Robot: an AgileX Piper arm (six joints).
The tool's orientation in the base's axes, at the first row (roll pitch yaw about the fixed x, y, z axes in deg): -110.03, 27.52, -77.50
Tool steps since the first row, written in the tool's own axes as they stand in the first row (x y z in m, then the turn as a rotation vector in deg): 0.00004, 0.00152, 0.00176, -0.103, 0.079, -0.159; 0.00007, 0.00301, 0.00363, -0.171, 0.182, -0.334; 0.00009, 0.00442, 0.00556, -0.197, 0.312, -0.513; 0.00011, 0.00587, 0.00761, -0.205, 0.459, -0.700; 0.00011, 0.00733, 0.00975, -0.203, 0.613, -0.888; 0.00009, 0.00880, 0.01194, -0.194, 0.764, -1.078; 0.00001, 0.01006, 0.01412, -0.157, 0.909, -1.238; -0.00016, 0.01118, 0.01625, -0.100, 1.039, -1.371; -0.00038, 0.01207, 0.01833, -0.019, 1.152, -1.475; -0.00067, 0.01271, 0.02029, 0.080, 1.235, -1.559; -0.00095, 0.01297, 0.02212, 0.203, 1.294, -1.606; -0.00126, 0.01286, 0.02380, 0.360, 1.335, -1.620
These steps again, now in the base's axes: 0.00091, 0.00113, -0.00182, -0.194, 0.060, 0.030; 0.00193, 0.00229, -0.00364, -0.406, 0.092, 0.029; 0.00303, 0.00346, -0.00541, -0.624, 0.096, -0.013; 0.00423, 0.00468, -0.00725, -0.854, 0.088, -0.075; 0.00549, 0.00596, -0.00912, -1.086, 0.072, -0.147; 0.00679, 0.00727, -0.01100, -1.316, 0.049, -0.219; 0.00816, 0.00856, -0.01268, -1.513, 0.011, -0.309; 0.00953, 0.00986, -0.01418, -1.675, -0.041, -0.403; 0.01094, 0.01111, -0.01545, -1.800, -0.109, -0.503; 0.01234, 0.01229, -0.01644, -1.890, -0.195, -0.592; 0.01379, 0.01327, -0.01709, -1.933, -0.298, -0.684; 0.01526, 0.01410, -0.01736, -1.933, -0.425, -0.787
